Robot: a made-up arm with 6 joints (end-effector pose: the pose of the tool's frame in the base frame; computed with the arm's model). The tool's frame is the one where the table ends.
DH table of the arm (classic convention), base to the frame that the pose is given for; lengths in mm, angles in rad. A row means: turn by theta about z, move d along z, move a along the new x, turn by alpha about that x. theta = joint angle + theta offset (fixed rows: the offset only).
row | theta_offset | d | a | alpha
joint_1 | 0 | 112 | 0 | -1.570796
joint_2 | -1.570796 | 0 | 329.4 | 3.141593
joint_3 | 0 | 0 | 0 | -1.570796
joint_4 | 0 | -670.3 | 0 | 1.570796
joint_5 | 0 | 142.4 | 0 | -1.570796
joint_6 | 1.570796 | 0 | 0 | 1.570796
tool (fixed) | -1.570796 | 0 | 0 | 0
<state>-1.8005 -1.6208 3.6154 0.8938 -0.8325 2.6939</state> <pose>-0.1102 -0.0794 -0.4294 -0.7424 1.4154 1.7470</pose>
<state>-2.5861 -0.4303 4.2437 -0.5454 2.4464 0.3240</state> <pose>0.1371 0.2284 -0.2556 1.2283 -0.4670 2.7269</pose>
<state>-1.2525 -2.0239 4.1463 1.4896 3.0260 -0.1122</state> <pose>0.1098 -0.3701 0.0333 -0.9773 -1.3668 1.2941</pose>
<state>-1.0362 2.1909 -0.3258 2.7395 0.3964 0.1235</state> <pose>-0.0110 0.2758 -0.5167 -0.1075 0.3694 1.9019</pose>
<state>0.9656 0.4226 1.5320 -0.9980 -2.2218 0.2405</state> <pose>0.3711 0.4007 0.9594 -0.7726 0.7434 2.0422</pose>
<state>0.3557 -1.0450 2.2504 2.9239 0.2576 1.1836</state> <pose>-0.9320 -0.1979 0.1442 -0.3301 1.3310 -2.5797</pose>
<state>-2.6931 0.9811 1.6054 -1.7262 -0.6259 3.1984</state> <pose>-0.8013 -0.4100 0.5728 -1.6989 1.6114 -1.7090</pose>
